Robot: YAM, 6 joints.
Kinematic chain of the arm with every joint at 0, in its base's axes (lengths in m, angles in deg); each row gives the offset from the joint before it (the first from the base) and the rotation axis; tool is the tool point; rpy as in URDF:
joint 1: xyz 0 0 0.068 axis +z
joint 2: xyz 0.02 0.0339 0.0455 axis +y
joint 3: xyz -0.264 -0.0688 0 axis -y
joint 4: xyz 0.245 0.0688 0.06 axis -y
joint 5: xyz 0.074 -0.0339 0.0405 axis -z
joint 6: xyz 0.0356 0 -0.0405 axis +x
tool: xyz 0 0 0 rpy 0 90 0
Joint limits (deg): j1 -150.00..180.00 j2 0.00..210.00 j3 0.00..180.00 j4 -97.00..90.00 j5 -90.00..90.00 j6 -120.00..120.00
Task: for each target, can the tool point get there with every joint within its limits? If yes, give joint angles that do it. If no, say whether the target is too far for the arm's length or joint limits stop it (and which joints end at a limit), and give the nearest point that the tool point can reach.
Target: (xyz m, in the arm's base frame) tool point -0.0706 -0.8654 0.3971
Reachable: no: too far | nearest point -0.0499 -0.6115 0.3119 | short by 0.269 m
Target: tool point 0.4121 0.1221 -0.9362
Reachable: no: too far | nearest point 0.3056 0.0905 -0.3735 | short by 0.574 m
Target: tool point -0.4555 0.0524 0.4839
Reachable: yes | joints -9.68 32.03 148.14 42.17 44.50 -68.45
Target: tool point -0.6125 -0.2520 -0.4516
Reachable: no: too far | nearest point -0.4346 -0.2381 -0.2806 | short by 0.247 m
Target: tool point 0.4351 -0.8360 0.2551
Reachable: no: too far | nearest point 0.2948 -0.5665 0.2085 | short by 0.307 m
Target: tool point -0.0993 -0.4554 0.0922
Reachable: yes | joints -101.96 130.58 86.19 -14.07 4.50 -85.64
